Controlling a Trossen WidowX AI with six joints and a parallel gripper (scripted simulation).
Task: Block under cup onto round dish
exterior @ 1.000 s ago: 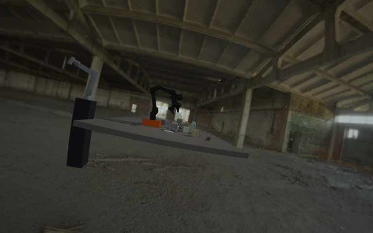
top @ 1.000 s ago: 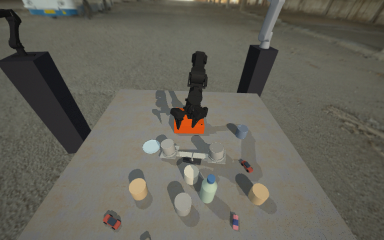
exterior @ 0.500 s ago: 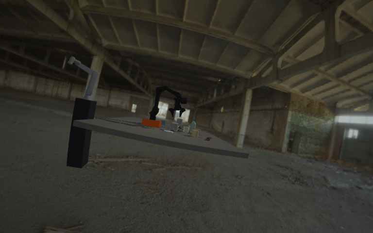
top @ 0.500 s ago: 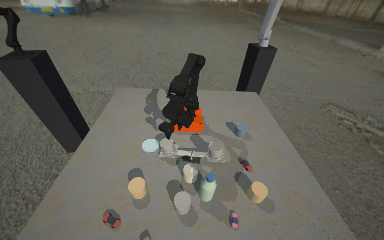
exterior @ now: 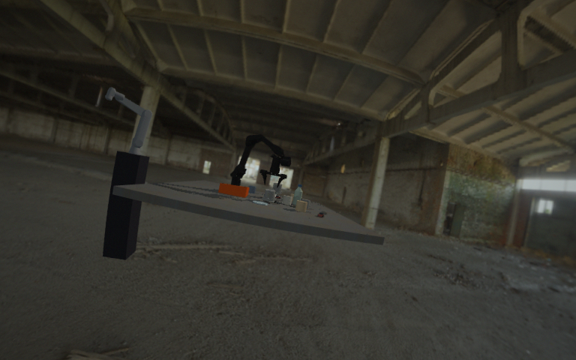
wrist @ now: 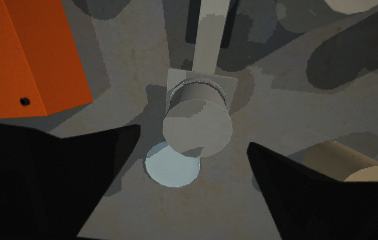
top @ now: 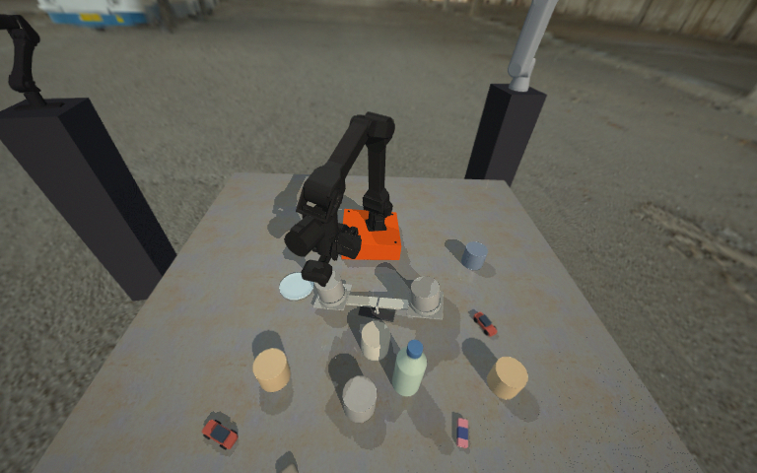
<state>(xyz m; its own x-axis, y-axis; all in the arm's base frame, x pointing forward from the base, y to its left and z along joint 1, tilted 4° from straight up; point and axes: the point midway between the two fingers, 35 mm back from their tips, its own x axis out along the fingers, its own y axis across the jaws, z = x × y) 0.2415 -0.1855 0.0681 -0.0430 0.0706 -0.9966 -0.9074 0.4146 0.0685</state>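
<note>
My gripper tip is 8 cm above the pale green block. From my gripper tip the other things lie so: small balance (12 cm to the left, 9 cm below, 6 cm ahead); then pale blue round dish (12 cm below, 10 cm to the right, 7 cm behind); then cream cylinder (15 cm ahead, 8 cm to the left, 8 cm below).
</note>
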